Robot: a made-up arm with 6 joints. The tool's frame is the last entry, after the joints. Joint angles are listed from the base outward.
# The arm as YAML. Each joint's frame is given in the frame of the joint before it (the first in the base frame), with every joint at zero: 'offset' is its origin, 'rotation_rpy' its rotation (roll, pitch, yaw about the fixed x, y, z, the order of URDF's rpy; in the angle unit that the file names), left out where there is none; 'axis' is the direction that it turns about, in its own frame. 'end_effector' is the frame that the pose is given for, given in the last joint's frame.
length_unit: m
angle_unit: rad
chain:
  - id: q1
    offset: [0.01, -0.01, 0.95]
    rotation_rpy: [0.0, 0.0, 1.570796]
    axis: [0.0, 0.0, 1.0]
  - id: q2
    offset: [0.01, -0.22, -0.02]
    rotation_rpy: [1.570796, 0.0, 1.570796]
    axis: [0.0, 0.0, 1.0]
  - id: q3
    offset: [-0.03, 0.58, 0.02]
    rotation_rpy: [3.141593, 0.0, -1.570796]
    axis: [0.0, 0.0, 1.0]
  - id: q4
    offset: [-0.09, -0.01, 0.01]
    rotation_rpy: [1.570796, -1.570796, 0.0]
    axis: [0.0, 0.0, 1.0]
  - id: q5
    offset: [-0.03, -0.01, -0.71]
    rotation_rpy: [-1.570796, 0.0, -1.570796]
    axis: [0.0, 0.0, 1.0]
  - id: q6
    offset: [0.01, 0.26, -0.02]
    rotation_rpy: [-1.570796, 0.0, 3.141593]
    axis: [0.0, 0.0, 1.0]
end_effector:
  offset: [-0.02, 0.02, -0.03]
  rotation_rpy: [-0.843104, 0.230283, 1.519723]
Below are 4 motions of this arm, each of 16 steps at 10 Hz.
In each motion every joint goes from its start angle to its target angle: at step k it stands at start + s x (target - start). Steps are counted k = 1, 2, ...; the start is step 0. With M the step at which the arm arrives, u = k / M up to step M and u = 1 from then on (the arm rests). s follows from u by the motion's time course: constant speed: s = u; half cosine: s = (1 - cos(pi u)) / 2; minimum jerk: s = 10 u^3 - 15 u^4 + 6 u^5.
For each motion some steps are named. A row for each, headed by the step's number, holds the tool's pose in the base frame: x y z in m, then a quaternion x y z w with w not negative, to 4 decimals.
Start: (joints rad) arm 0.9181 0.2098 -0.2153 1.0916 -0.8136 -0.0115
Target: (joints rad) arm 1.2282 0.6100 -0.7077 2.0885 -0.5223 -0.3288
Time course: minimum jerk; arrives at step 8
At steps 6, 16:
6: 0.5270 0.8217 0.5553 0.1982 0.2961 -0.6652 0.6562
16: 0.4777 0.7993 0.5057 0.1402 0.2934 -0.6423 0.6941

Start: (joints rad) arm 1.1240 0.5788 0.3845 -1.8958 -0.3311 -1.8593
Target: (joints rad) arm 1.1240 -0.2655 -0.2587 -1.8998 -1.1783 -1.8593
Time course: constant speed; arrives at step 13
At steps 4, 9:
4: 0.4780 1.3155 1.5455 0.3778 0.3721 0.0415 0.8468
9: 0.3080 1.1177 1.6855 0.3883 0.3988 0.2126 0.8031

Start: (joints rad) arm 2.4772 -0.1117 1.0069 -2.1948 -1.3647 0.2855
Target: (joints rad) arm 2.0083 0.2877 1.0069 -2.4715 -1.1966 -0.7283
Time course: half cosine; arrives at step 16
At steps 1, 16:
1: -0.3040 -0.0503 2.3017 -0.9707 0.1309 -0.1516 0.1328
16: -0.4402 0.6334 2.2733 0.8125 0.1790 0.5200 0.1932

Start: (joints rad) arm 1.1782 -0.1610 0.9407 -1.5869 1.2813 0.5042
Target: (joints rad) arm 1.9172 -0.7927 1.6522 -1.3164 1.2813 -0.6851
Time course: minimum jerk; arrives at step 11
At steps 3, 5, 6, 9, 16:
3: 0.2942 0.1102 2.3274 0.0581 -0.5008 -0.5553 0.6614
5: 0.2195 -0.2753 2.2634 0.3752 -0.3203 -0.6101 0.6200
6: 0.2567 -0.4891 2.1509 0.5263 -0.1722 -0.6154 0.5610
9: 0.4929 -0.7954 1.7500 0.7120 0.1975 -0.5799 0.3432
16: 0.5293 -0.8121 1.6906 0.7194 0.2419 -0.5730 0.3093

